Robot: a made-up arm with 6 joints.
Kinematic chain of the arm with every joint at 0, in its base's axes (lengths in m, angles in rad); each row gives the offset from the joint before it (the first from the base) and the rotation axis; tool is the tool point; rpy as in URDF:
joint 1: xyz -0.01 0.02 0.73 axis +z
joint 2: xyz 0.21 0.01 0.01 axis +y
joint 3: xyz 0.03 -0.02 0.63 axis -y
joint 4: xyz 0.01 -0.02 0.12 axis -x
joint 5: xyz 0.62 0 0.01 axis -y
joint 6: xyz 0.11 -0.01 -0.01 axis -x
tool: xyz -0.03 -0.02 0 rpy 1.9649 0.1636 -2.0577
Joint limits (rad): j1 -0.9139..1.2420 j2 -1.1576..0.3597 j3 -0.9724..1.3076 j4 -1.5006..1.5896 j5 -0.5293..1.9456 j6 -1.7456..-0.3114
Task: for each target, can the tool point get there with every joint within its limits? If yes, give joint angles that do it. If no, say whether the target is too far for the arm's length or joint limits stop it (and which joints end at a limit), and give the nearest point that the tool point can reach.
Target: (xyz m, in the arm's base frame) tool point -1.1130 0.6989 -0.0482
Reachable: no: joint limits stop it (at a limit: joint 2, joint 3, joint 5, joint 6) | nearest point -0.8362 0.5285 1.2383 | short by 1.327 m
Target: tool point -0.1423 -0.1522 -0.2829
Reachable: no: joint limits stop it (at a limit: joint 1, joint 2, joint 3) | nearest point 0.3776 -0.5494 0.6649 | short by 1.152 m
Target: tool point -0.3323 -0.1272 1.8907
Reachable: yes | joints 0.3218 -0.8548 0.6110 0.2759 0.8855 -0.7956
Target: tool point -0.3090 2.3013 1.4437
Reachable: no: too far | nearest point 0.3234 1.1303 1.3734 | short by 1.333 m
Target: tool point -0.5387 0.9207 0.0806
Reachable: no: joint limits stop it (at a limit: joint 1, joint 2, joint 3, joint 4, joint 6) | nearest point 0.1846 0.7382 0.6860 | short by 0.961 m
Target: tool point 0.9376 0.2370 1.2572
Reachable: yes | joints 0.2918 0.0229 -0.3256 -0.7643 0.6908 -1.4780
